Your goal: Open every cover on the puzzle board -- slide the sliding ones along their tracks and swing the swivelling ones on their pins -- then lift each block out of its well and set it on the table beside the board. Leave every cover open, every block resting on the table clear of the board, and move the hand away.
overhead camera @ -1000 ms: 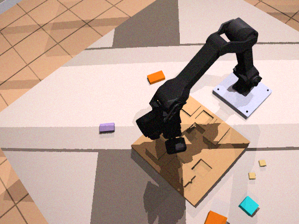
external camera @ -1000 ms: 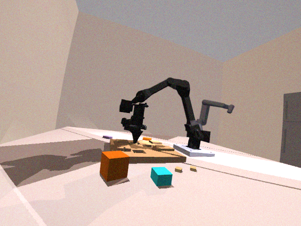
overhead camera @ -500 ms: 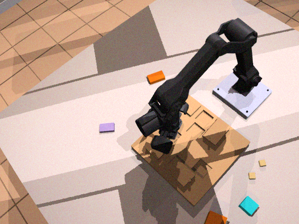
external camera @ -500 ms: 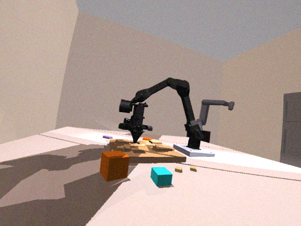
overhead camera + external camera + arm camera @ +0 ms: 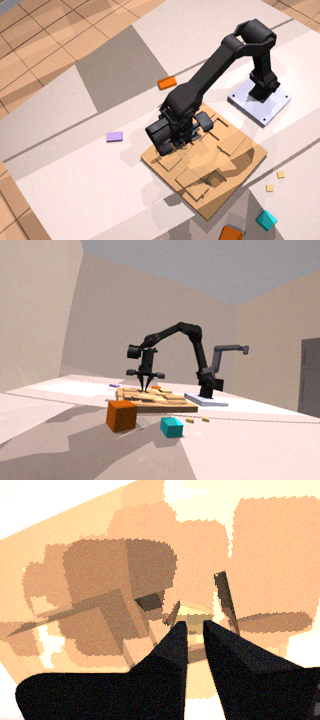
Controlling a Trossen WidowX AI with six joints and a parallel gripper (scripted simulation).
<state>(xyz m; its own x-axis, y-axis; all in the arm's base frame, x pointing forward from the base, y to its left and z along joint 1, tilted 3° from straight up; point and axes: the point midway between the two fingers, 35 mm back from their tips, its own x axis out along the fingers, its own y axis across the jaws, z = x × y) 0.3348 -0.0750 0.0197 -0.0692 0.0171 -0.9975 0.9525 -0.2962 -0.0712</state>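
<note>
The tan puzzle board is 50 mm to the left of my gripper tip, 20 mm behind it and 10 mm below it. From my gripper tip the other things lie so: orange cube 290 mm to the left, 140 mm ahead; then purple block 200 mm to the right, 130 mm ahead, 20 mm below; then flat orange block 220 mm to the right, 150 mm behind, 20 mm below.
</note>
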